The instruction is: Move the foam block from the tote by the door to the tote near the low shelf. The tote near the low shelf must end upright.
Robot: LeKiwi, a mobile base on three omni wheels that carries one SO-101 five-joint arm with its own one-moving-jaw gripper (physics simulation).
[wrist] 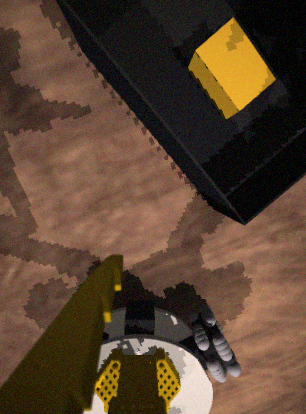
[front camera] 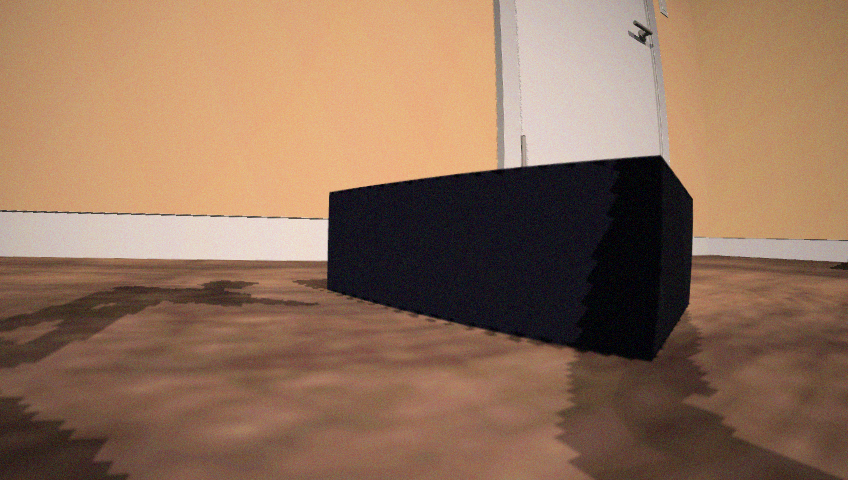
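Where they show: hand, its tool point: (wrist: 122,267); arm's base, origin of its link: (wrist: 138,364).
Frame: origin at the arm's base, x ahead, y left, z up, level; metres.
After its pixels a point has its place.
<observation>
The tote by the door (front camera: 464,255) @(z -0.044, x 0.286, y -0.028 m) (wrist: 175,125) @(z -0.086, x 0.321, y -0.042 m) is a black open box standing upright on the floor. It fills the middle and right of the front view and the upper right of the wrist view. The foam block (wrist: 234,65) @(z -0.041, x 0.386, y -0.105 m), orange-yellow, lies inside it on its bottom, apart from the near side wall. The block is hidden behind the wall in the front view. My gripper (wrist: 116,270) shows one notched jaw at the lower left of the wrist view, so it is fully open and empty, apart from the tote and block. The tote near the low shelf does not show.
A white door (front camera: 586,83) @(z 0.490, x 1.118, y -0.543 m) stands behind the tote, with an orange wall (front camera: 238,107) @(z 0.227, x 0.728, y 0.386 m) and white skirting (front camera: 160,237) @(z -0.047, x 0.659, y 0.509 m) beside it. In the wrist view, my white round base (wrist: 192,390) @(z 0.000, x -0.047, y -0.077 m) and a roller wheel (wrist: 215,345) show at the bottom. Shadows cross the brown floor (front camera: 297,386) @(z -0.090, x 0.175, y 0.047 m) (wrist: 100,185) @(z -0.090, x 0.228, y 0.068 m).
</observation>
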